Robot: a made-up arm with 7 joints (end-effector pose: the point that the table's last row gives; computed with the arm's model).
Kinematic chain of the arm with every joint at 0, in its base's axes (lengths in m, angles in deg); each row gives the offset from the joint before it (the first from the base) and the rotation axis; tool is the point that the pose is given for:
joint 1: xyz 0 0 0.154 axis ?
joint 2: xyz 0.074 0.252 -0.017 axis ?
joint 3: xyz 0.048 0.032 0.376 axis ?
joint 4: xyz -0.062 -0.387 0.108 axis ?
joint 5: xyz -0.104 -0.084 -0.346 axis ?
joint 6: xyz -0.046 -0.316 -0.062 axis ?
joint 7: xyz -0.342 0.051 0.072 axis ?
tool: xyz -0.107 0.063 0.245
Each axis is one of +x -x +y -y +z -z.
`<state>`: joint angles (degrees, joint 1 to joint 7).
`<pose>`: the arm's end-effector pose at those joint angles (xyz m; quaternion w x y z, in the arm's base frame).
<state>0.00 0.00 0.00 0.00 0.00 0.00 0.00</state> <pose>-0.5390 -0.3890 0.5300 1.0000 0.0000 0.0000 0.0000</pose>
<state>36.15 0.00 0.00 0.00 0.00 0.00 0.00</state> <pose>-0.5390 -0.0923 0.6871 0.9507 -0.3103 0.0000 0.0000</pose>
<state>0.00 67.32 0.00 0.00 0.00 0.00 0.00</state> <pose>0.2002 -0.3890 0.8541 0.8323 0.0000 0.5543 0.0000</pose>
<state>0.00 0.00 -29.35 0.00 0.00 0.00 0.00</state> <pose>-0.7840 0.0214 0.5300 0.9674 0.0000 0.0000 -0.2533</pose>
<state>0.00 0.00 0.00 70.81 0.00 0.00 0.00</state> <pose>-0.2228 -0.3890 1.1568 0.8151 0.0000 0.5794 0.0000</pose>
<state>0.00 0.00 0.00 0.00 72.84 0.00 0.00</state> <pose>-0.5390 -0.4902 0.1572 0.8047 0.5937 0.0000 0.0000</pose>
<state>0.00 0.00 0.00 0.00 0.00 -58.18 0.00</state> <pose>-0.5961 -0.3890 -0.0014 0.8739 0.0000 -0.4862 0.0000</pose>
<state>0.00 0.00 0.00 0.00 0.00 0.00 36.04</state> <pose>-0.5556 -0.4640 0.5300 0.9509 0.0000 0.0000 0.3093</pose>
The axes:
joint 1: -x
joint 2: +y
joint 3: +z
joint 4: +y
joint 5: +x
joint 6: +y
joint 7: +z

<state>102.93 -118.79 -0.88 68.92 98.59 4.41 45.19</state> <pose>-0.1943 -1.0378 0.8181 0.6748 0.0045 0.1216 0.7279</pose>
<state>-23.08 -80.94 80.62 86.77 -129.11 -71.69 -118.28</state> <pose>-0.8383 -0.2115 0.7580 0.4976 -0.3852 -0.6726 0.3893</pose>
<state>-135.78 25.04 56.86 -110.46 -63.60 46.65 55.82</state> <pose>0.2795 -0.1435 0.1231 0.3694 0.8296 -0.4021 -0.1168</pose>
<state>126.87 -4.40 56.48 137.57 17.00 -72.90 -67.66</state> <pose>0.4017 1.1322 -0.5847 0.0572 0.9514 0.1349 0.2708</pose>
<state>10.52 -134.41 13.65 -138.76 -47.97 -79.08 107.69</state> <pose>-0.7489 -0.4961 0.5571 0.2929 -0.0183 0.2429 0.9246</pose>
